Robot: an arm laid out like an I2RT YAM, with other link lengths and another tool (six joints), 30 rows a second.
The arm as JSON. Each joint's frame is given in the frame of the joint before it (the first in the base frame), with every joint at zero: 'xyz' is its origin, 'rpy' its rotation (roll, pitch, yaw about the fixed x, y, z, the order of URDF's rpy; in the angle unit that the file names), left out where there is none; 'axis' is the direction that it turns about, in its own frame. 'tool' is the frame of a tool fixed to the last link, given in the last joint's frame.
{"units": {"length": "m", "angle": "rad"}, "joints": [
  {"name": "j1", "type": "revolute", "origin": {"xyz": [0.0, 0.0, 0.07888]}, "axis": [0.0, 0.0, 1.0]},
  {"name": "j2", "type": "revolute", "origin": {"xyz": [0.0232, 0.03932, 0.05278]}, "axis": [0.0, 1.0, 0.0]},
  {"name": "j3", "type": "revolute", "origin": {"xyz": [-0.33, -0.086, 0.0]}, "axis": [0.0, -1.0, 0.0]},
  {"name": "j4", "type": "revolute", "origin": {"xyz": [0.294, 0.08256, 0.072]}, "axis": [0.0, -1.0, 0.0]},
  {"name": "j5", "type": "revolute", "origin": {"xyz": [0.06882, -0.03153, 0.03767]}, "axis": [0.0, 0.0, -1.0]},
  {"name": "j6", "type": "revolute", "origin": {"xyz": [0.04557, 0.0, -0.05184]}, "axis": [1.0, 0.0, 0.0]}
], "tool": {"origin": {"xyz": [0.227, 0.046, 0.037], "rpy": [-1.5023, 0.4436, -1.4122]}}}
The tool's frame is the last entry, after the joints.
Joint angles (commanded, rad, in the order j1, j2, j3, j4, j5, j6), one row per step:
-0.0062, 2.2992, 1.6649, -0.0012, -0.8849, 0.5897
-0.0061, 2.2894, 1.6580, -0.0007, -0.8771, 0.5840
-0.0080, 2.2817, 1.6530, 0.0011, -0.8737, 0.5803
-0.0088, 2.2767, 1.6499, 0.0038, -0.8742, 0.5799
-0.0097, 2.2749, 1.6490, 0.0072, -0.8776, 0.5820
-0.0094, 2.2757, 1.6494, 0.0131, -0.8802, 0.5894
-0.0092, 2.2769, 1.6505, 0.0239, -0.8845, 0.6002
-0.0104, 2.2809, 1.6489, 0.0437, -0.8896, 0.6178
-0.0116, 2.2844, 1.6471, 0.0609, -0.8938, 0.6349
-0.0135, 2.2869, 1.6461, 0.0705, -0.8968, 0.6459
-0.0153, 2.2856, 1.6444, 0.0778, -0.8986, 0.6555
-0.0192, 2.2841, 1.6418, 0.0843, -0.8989, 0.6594
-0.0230, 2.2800, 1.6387, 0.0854, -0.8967, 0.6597
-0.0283, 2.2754, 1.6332, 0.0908, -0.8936, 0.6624
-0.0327, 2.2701, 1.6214, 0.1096, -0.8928, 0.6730
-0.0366, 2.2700, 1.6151, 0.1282, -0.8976, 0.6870
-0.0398, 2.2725, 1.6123, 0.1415, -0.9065, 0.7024
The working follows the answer.
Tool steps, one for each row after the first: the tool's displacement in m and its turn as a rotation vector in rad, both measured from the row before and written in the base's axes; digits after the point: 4 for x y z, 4 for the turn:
-0.0006, -0.0010, 0.0027, -0.0076, -0.0078, -0.0040
-0.0003, -0.0018, 0.0030, -0.0040, -0.0073, -0.0033
-0.0005, -0.0005, 0.0026, 0.0000, -0.0049, -0.0002
-0.0002, -0.0002, 0.0020, 0.0030, -0.0027, 0.0011
0.0005, 0.0004, 0.0011, 0.0054, 0.0001, -0.0003
0.0010, 0.0004, 0.0024, 0.0081, -0.0024, -0.0002
0.0018, -0.0007, 0.0010, 0.0121, -0.0007, -0.0032
0.0016, -0.0008, 0.0006, 0.0113, 0.0013, -0.0036
0.0011, -0.0013, 0.0000, 0.0074, 0.0024, -0.0031
0.0007, -0.0014, 0.0018, 0.0060, 0.0005, -0.0035
0.0009, -0.0030, 0.0012, 0.0022, -0.0024, -0.0049
0.0005, -0.0032, 0.0014, -0.0010, -0.0018, -0.0058
0.0009, -0.0045, 0.0013, -0.0003, -0.0024, -0.0088
0.0004, -0.0038, 0.0018, 0.0051, -0.0042, -0.0085
0.0007, -0.0026, 0.0014, 0.0099, -0.0018, -0.0042
0.0002, -0.0015, 0.0006, 0.0129, 0.0036, -0.0003

Tool pose at each row, in the base's axes (x y z in m, rotation vector in rad; rounded; the steps above come from the unrounded poses):
0.7321, 0.2219, 0.1604, -0.8933, 1.6400, 0.6823
0.7315, 0.2210, 0.1631, -0.8968, 1.6381, 0.6695
0.7312, 0.2192, 0.1661, -0.8983, 1.6346, 0.6602
0.7307, 0.2187, 0.1687, -0.8991, 1.6303, 0.6574
0.7304, 0.2185, 0.1707, -0.8983, 1.6261, 0.6590
0.7309, 0.2189, 0.1718, -0.8942, 1.6239, 0.6629
0.7319, 0.2193, 0.1742, -0.8886, 1.6180, 0.6676
0.7337, 0.2186, 0.1753, -0.8772, 1.6130, 0.6741
0.7353, 0.2177, 0.1759, -0.8657, 1.6101, 0.6807
0.7364, 0.2164, 0.1759, -0.8571, 1.6098, 0.6854
0.7371, 0.2150, 0.1777, -0.8496, 1.6086, 0.6877
0.7380, 0.2121, 0.1788, -0.8443, 1.6071, 0.6846
0.7385, 0.2089, 0.1802, -0.8405, 1.6078, 0.6788
0.7394, 0.2044, 0.1815, -0.8337, 1.6086, 0.6712
0.7398, 0.2007, 0.1833, -0.8236, 1.6052, 0.6669
0.7405, 0.1980, 0.1847, -0.8131, 1.6004, 0.6704
0.7408, 0.1965, 0.1852, -0.8027, 1.5979, 0.6817

